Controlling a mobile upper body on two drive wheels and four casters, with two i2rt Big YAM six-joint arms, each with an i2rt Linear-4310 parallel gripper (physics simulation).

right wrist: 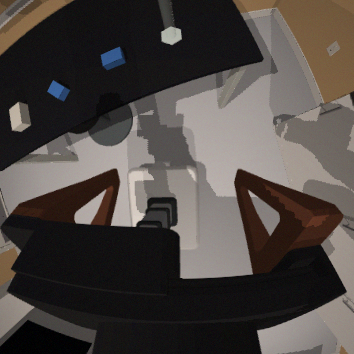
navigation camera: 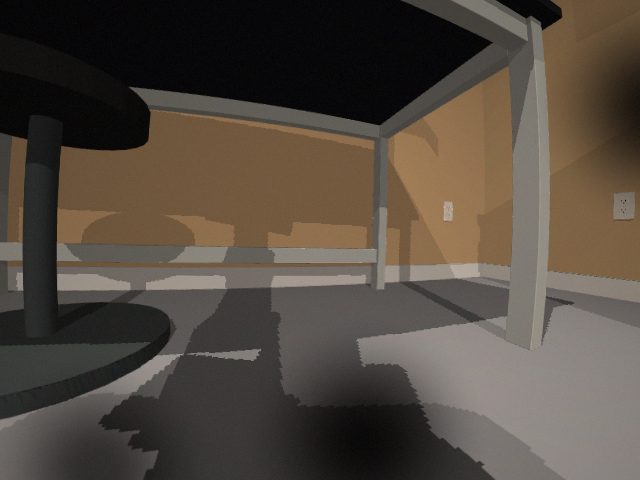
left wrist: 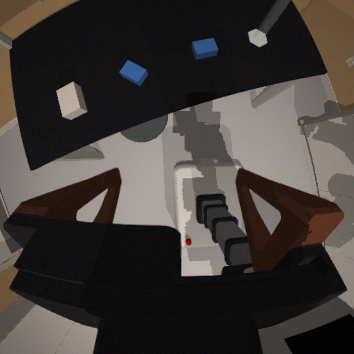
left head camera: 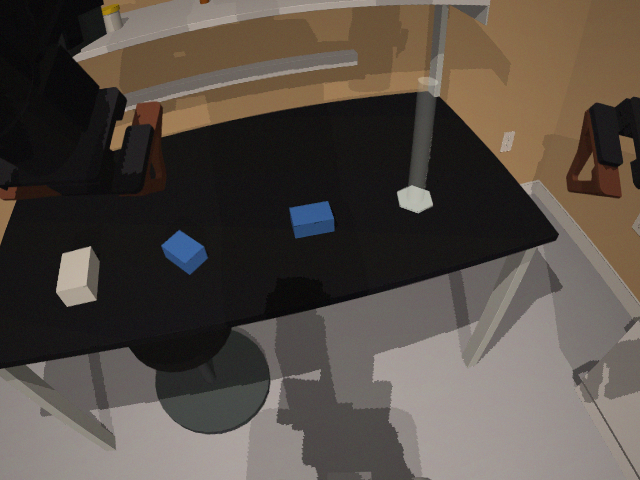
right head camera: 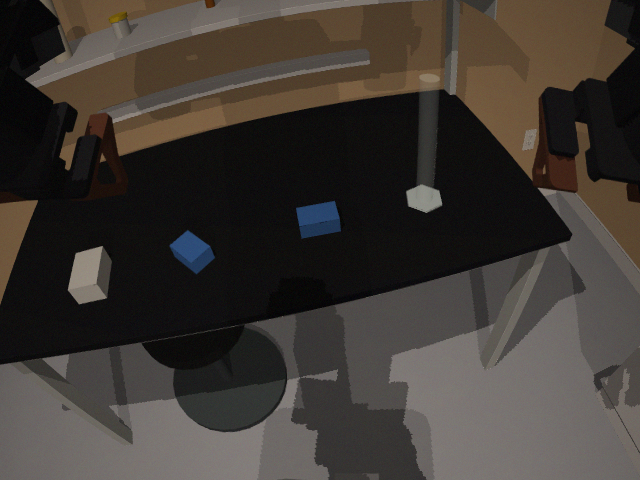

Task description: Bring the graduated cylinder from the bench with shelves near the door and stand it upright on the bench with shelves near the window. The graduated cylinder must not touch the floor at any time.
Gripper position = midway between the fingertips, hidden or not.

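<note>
Left head camera: my left gripper (left head camera: 116, 184), my right gripper (left head camera: 608, 191), a graduated cylinder (left head camera: 415, 198). Right head camera: the graduated cylinder (right head camera: 423, 197), my left gripper (right head camera: 86, 188), my right gripper (right head camera: 583, 186). Left wrist view: my left gripper (left wrist: 178, 174). Right wrist view: my right gripper (right wrist: 176, 174).
</note>
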